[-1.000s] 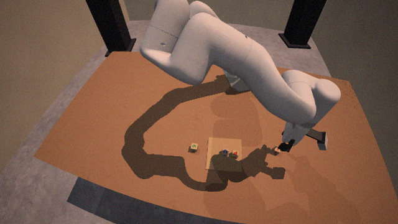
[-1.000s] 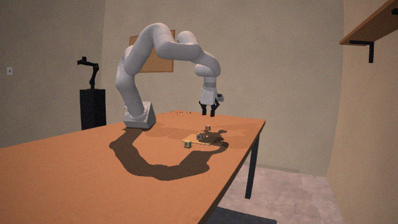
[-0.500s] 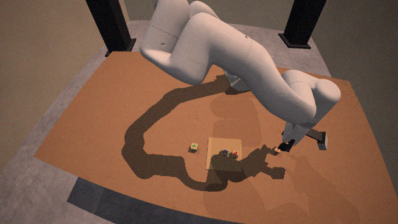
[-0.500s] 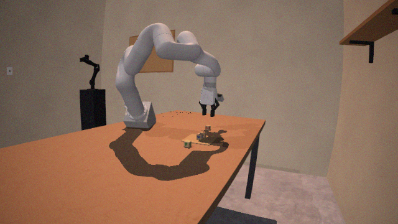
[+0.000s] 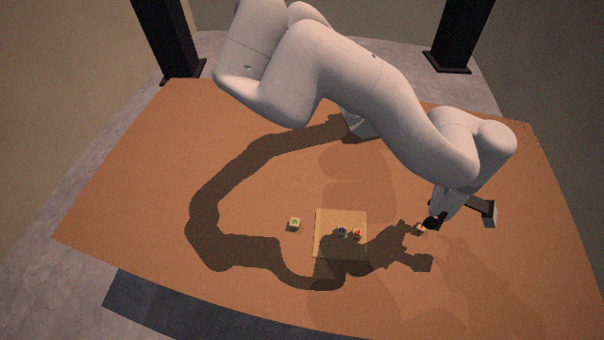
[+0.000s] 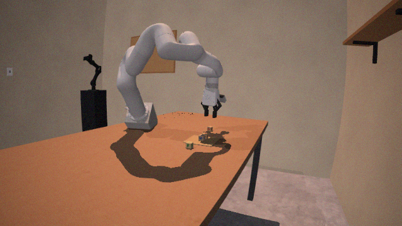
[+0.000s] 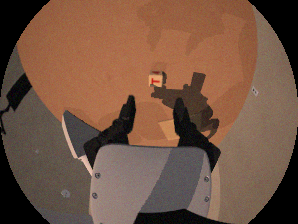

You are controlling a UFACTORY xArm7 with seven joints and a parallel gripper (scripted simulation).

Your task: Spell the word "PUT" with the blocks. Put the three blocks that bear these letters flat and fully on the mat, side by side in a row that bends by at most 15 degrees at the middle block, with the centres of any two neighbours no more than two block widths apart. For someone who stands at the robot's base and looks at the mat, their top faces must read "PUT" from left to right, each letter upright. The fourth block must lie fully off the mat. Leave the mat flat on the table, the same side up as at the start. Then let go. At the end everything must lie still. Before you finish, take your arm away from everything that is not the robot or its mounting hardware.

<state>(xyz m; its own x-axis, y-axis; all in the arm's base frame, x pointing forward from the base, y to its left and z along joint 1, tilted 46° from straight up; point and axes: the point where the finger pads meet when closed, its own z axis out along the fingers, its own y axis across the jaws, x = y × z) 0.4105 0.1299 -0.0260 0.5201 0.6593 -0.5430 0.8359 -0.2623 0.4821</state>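
Right now my hand is 90 mm above the T block. From my hand the other things lie so: tan mat 220 mm to the right, 100 mm below, 10 mm behind; P block 180 mm to the right, 80 mm below.
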